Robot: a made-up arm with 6 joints.
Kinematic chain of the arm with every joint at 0, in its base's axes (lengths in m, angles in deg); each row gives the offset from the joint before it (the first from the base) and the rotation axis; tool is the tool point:
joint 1: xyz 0 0 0.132 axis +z
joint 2: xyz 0 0.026 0 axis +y
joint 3: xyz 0 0 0.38 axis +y
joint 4: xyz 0 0 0.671 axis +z
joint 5: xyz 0 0 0 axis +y
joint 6: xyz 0 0 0.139 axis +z
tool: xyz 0 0 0
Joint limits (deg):
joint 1: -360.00..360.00
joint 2: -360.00..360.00
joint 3: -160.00..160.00
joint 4: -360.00..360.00
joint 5: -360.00..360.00
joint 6: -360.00..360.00
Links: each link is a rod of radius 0.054 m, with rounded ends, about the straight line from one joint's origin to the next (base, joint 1, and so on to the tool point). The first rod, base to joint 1, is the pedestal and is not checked.
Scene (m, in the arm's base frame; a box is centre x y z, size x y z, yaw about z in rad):
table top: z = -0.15
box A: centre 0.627 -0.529 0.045 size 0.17 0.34 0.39 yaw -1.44
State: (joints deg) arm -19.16 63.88 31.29 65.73 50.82 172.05
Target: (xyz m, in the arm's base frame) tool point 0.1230 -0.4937 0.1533
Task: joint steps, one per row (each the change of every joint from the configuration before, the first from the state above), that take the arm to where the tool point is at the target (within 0.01 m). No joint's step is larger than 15 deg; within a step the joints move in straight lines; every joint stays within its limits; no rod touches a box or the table.
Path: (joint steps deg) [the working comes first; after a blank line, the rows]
Joints at the target: -87.85 -3.42 118.43 36.89 110.12 172.05
Straight joint move there: touches box A.

1: -7.52 -11.61 9.43 -4.25 7.62 0.00
2: -7.51 -11.62 9.43 -4.24 7.62 0.00
3: -7.52 -11.61 9.43 -4.25 7.63 0.00
4: -7.51 -11.62 9.43 -4.24 7.62 0.00
5: -9.66 -5.21 12.36 -2.97 7.20 0.00
6: -9.65 -5.21 12.35 -2.96 7.20 0.00
7: -9.66 -5.21 12.35 -2.96 7.20 0.00
8: -9.66 -5.21 12.36 -2.97 7.21 0.00

